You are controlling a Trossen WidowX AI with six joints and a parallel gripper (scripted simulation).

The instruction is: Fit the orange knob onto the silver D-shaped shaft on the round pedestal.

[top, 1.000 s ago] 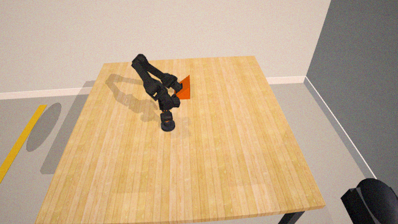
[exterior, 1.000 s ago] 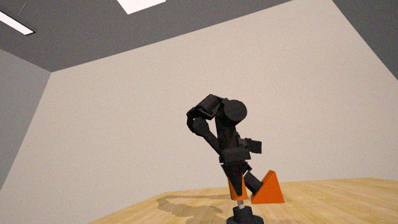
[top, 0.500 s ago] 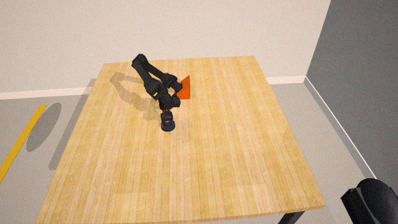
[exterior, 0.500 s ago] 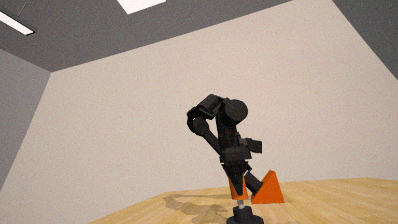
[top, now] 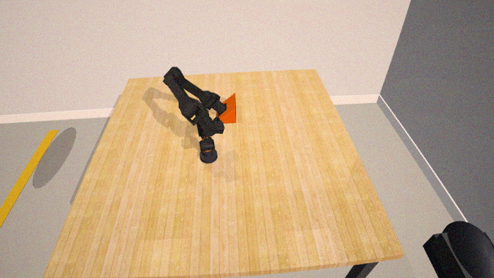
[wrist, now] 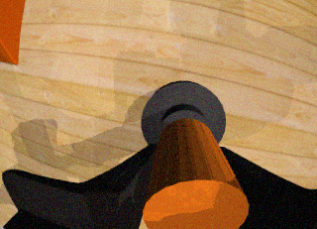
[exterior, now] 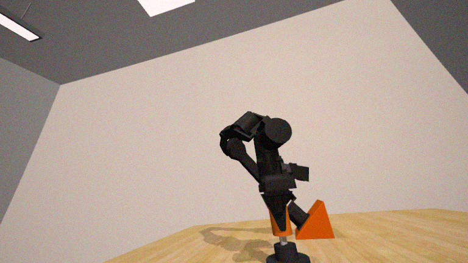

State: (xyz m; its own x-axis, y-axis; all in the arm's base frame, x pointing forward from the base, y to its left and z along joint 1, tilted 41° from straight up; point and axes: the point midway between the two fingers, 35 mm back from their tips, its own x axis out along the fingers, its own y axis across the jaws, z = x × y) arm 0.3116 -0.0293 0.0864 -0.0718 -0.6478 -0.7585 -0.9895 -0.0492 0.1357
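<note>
Now: the round pedestal 40 mm below my gripper tip. Round my gripper tip: orange knob: 30 mm above.
</note>
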